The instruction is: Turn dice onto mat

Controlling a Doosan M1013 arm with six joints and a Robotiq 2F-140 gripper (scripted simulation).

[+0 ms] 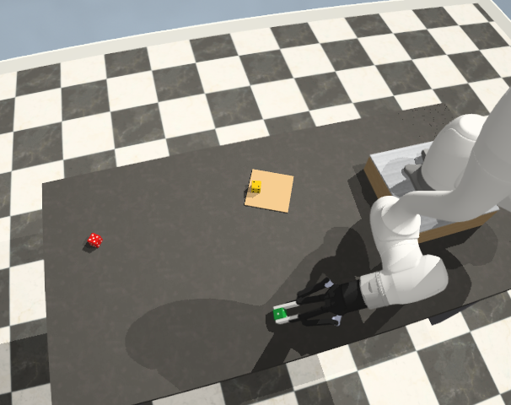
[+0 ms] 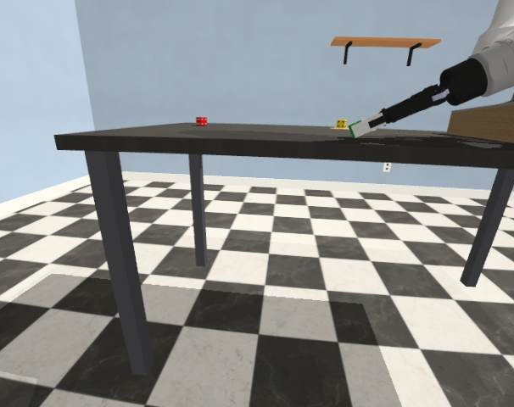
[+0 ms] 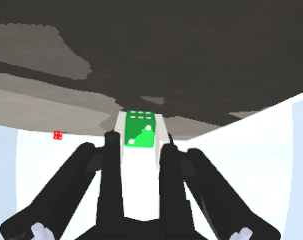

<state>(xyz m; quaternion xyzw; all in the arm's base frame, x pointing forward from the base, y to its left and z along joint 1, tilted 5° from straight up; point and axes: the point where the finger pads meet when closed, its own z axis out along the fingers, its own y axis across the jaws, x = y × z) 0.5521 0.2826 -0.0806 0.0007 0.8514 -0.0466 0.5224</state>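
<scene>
The green die is 20 mm ahead of my hand and 10 mm below it. From my hand the other things lie so: tan mat: 410 mm to the right, 30 mm below, 30 mm behind; yellow die: 420 mm to the right, 10 mm below, 10 mm ahead; red die: 530 mm ahead, 310 mm to the right, 10 mm below.
</scene>
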